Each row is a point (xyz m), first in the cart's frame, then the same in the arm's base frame.
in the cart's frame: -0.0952 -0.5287 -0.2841
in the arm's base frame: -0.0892 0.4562 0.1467
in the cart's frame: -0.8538 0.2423 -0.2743
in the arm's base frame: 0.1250 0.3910 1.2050
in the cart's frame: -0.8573 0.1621 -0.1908
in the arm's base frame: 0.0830 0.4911 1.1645
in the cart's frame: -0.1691 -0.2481 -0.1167
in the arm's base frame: -0.2533 0.4221 0.4368
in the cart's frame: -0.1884 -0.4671 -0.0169
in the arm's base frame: -0.2621 0.6251 0.3063
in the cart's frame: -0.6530 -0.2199 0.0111
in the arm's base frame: -0.0882 0.7357 0.7913
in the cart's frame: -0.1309 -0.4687 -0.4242
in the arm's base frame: 0.0245 0.3559 0.1855
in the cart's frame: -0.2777 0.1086 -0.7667
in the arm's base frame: 0.2213 -0.1214 0.6390
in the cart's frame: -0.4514 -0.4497 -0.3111
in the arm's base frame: 0.1115 0.5801 0.4264
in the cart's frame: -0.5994 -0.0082 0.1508
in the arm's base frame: -0.2841 0.6602 0.9434
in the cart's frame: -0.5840 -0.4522 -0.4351
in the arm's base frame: 0.2838 0.5787 0.4835
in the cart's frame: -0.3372 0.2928 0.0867
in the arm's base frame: -0.4618 0.2997 0.9879
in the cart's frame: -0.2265 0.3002 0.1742
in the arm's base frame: -0.5946 0.2883 0.9409
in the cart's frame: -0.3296 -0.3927 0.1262
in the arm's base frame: -0.3144 0.7384 0.4806
